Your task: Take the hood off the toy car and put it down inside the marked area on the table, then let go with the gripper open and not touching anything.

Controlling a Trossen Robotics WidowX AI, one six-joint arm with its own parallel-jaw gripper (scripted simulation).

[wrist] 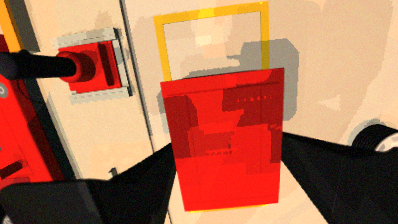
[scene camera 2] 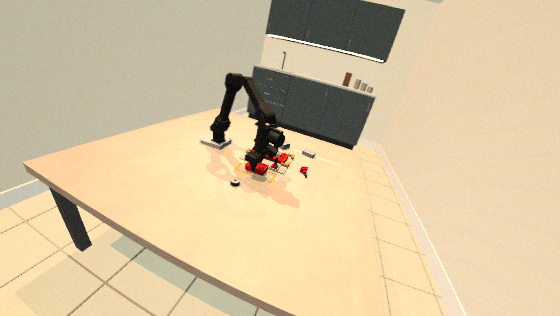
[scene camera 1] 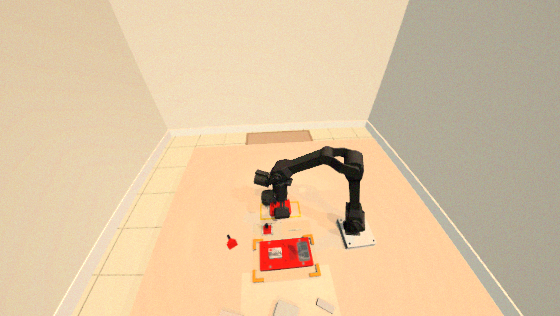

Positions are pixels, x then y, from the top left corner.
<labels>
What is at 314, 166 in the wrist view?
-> The gripper.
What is the gripper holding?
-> A hood.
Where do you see a hood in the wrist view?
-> At 226, 129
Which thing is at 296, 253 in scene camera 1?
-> A toy car body.
</labels>
